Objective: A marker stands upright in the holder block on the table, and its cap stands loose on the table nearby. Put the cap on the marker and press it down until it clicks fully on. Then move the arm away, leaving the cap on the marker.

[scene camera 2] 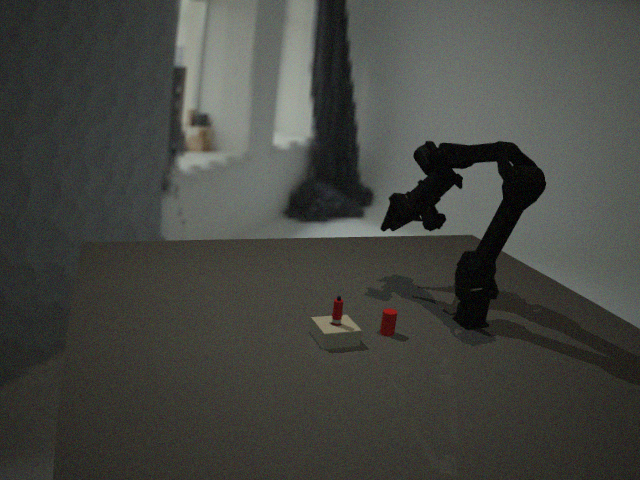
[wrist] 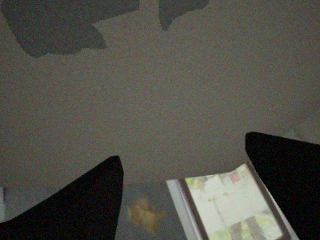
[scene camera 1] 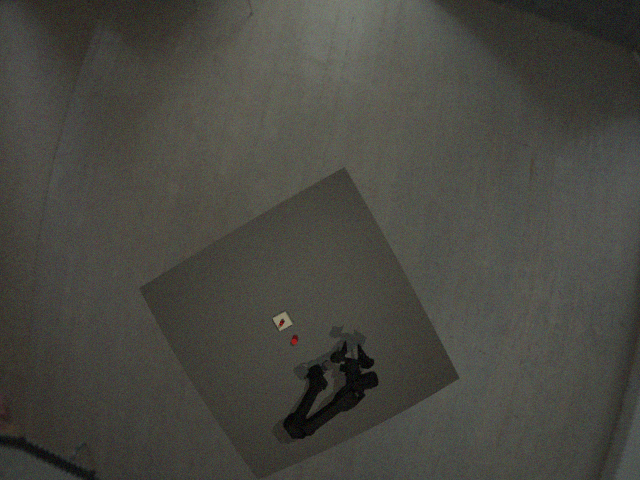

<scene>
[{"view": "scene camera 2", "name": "my gripper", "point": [386, 230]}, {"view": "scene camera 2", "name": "holder block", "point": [346, 339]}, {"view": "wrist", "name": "my gripper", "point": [184, 153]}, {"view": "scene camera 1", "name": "my gripper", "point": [351, 342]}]
</scene>
